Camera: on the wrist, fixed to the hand. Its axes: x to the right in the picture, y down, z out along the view.
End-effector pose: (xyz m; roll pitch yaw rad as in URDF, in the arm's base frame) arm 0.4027 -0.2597 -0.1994 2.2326 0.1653 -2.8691
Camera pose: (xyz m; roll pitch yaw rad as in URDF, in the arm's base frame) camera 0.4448 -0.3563 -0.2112 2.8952 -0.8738 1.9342
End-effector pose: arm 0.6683 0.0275 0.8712 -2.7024 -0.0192 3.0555
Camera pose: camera 0.6794 -0.0103 0.9696 3.0572 0.4731 1.4173
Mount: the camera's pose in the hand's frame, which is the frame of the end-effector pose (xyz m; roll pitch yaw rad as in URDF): -0.0124 -0.0752 -0.0737 -0.0731 -0.0336 1.6396
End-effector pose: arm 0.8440 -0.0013 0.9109 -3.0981 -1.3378 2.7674
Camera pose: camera 0.8900 -0.0966 0.9166 -1.8747 0.0847 1.2558
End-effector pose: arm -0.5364 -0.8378 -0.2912 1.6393 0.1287 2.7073
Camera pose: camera -0.5502 -0.9181 -0.3590 2.5336 -1.4528 1.6636
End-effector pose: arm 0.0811 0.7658 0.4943 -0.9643 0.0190 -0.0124
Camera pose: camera 0.0678 0.6625 0.5143 0.0526 0.9250 1.6983
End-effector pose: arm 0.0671 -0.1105 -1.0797 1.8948 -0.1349 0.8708
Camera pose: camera -0.0084 -0.0545 -1.1288 -2.6939 -1.1599 -1.2065
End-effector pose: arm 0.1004 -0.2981 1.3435 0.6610 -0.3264 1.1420
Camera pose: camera 0.1223 -0.2842 1.2407 -0.5319 -0.6223 3.0513
